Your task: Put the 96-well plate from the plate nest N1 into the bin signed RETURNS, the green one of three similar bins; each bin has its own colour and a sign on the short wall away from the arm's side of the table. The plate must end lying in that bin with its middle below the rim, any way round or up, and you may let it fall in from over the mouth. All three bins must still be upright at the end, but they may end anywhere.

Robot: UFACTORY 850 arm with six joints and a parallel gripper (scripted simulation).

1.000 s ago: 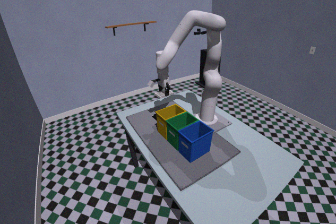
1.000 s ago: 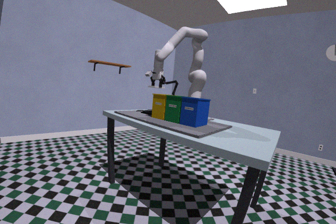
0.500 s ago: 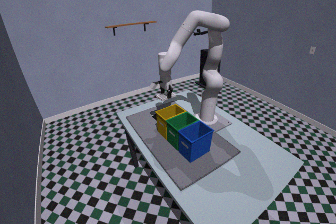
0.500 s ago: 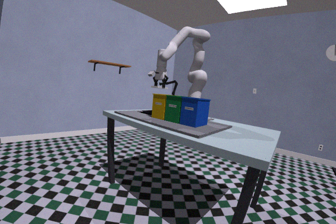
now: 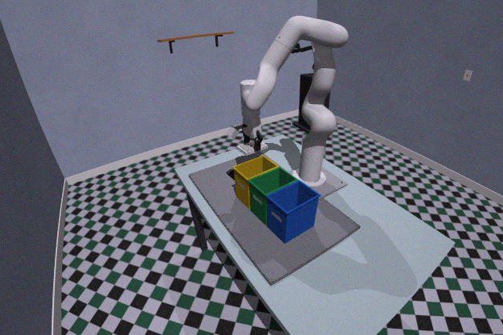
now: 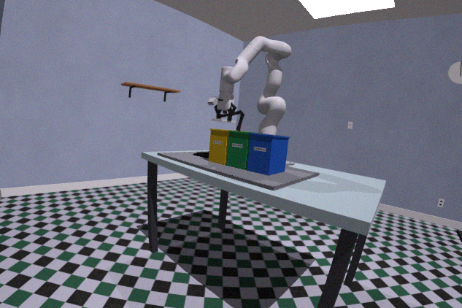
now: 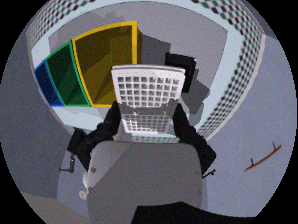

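Right now the green bin is 220 mm to the left of my hand, 160 mm below it and 20 mm ahead of it. The rest, counted from my hand: white 96-well plate: 10 mm below; yellow bin: 160 mm below, 90 mm to the left, 30 mm ahead; dark plate nest: 240 mm below, 120 mm to the right, 10 mm behind.
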